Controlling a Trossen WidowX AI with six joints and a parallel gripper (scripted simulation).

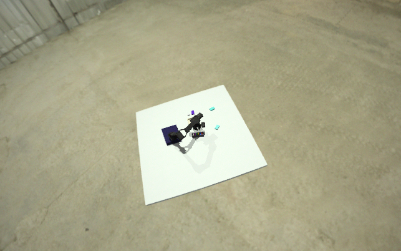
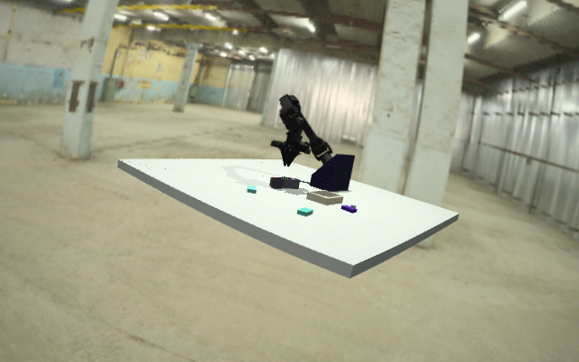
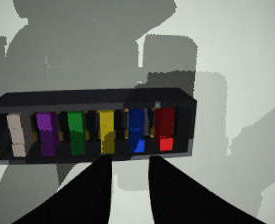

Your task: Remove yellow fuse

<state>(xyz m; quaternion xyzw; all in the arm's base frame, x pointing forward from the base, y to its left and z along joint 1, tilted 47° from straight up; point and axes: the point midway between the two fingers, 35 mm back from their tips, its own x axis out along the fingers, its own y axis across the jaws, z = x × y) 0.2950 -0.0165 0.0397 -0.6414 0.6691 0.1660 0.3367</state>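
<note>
Now: gripper tip 1 cm past the yellow fuse, 1 cm to the left of it and 7 cm above it. The rest, counted from my gripper tip: beige tray (2 cm behind, 21 cm to the left, 9 cm below).
</note>
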